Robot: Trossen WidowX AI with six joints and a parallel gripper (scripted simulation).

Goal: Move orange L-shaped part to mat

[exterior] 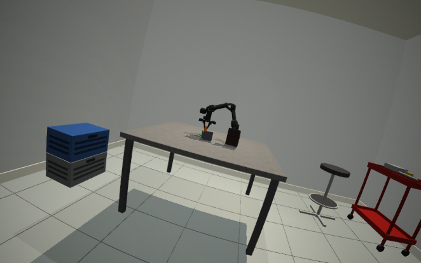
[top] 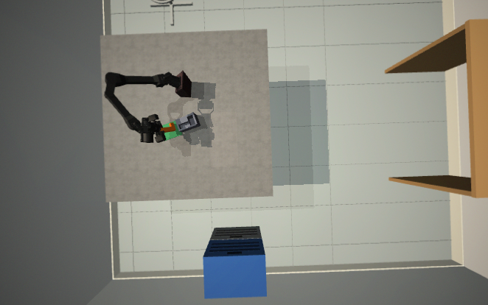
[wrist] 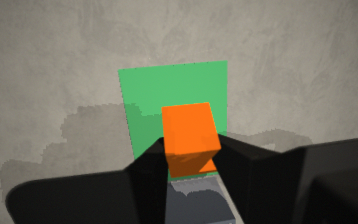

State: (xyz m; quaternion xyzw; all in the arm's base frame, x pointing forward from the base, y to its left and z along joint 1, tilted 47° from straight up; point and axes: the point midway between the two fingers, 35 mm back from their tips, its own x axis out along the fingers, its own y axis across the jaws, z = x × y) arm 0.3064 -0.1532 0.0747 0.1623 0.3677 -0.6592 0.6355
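Right now my gripper tip is 1 cm past the green mat, 2 cm to the right of it and 9 cm above it. The rest, counted from my gripper tip: orange L-shaped part (2 cm behind, 3 cm to the left, 3 cm below).
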